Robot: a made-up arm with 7 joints.
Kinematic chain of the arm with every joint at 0, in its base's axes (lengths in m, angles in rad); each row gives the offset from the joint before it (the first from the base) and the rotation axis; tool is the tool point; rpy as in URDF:
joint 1: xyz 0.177 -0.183 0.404 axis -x
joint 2: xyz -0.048 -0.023 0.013 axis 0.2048 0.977 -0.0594
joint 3: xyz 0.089 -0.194 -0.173 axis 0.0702 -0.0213 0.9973
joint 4: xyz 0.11 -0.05 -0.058 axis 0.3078 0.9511 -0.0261
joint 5: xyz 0.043 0 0.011 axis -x
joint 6: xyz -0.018 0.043 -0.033 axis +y
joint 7: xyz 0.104 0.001 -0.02 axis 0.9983 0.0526 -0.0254
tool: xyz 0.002 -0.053 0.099 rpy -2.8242 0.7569 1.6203
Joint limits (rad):
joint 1: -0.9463..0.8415
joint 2: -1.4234..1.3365
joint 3: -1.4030..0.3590
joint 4: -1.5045..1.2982
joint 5: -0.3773..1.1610
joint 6: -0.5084..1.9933
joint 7: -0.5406..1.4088
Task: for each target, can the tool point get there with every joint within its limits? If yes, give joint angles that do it. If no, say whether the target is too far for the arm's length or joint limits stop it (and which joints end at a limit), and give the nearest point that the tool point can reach.
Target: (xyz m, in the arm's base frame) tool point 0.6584 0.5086 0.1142
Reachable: no: too far | nearest point 0.3762 0.0579 0.0877 | short by 0.532 m
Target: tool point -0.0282 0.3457 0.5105
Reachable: no: joint limits stop it (at a limit: joint 1, joint 2, joint 3, joint 5, joint 7) | nearest point -0.0816 0.1213 0.2034 | short by 0.384 m
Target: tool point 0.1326 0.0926 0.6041
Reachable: no: joint limits stop it (at a limit: joint 1, joint 2, joint 3, joint 4, joint 7) | nearest point 0.2610 -0.0210 0.6544 | short by 0.179 m
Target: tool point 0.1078 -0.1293 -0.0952
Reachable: yes | joints -0.6174 0.9591 0.0884 -0.1486 -0.1485 -0.1776 1.0058
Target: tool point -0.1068 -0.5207 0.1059
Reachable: yes | joints 0.0248 0.6220 -1.2112 0.7968 0.6757 1.5421 0.2835
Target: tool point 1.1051 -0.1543 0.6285
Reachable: no: too far | nearest point 0.6087 -0.2452 0.6266 | short by 0.505 m
